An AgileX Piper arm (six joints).
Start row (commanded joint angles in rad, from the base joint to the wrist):
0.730, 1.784, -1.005, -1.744, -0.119, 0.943
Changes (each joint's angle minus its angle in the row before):
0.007, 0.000, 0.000, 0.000, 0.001, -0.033
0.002, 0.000, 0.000, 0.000, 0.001, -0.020
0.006, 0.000, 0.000, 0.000, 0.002, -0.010
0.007, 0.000, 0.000, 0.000, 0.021, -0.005
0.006, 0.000, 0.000, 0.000, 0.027, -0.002
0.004, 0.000, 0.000, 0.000, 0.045, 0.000
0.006, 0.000, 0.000, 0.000, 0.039, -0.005
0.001, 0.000, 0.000, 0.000, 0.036, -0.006
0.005, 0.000, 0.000, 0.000, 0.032, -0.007
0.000, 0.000, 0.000, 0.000, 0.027, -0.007
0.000, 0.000, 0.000, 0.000, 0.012, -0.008
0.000, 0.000, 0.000, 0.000, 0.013, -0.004
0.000, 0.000, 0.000, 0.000, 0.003, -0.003
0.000, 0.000, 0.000, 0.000, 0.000, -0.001
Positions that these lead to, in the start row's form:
0.737, 1.784, -1.005, -1.744, -0.118, 0.910
0.739, 1.784, -1.005, -1.744, -0.117, 0.890
0.745, 1.784, -1.005, -1.744, -0.115, 0.880
0.752, 1.784, -1.005, -1.744, -0.094, 0.875
0.758, 1.784, -1.005, -1.744, -0.067, 0.873
0.762, 1.784, -1.005, -1.744, -0.022, 0.873
0.768, 1.784, -1.005, -1.744, 0.017, 0.868
0.769, 1.784, -1.005, -1.744, 0.053, 0.862
0.774, 1.784, -1.005, -1.744, 0.085, 0.855
0.774, 1.784, -1.005, -1.744, 0.112, 0.848
0.774, 1.784, -1.005, -1.744, 0.124, 0.840
0.774, 1.784, -1.005, -1.744, 0.137, 0.836
0.774, 1.784, -1.005, -1.744, 0.140, 0.833
0.774, 1.784, -1.005, -1.744, 0.140, 0.832

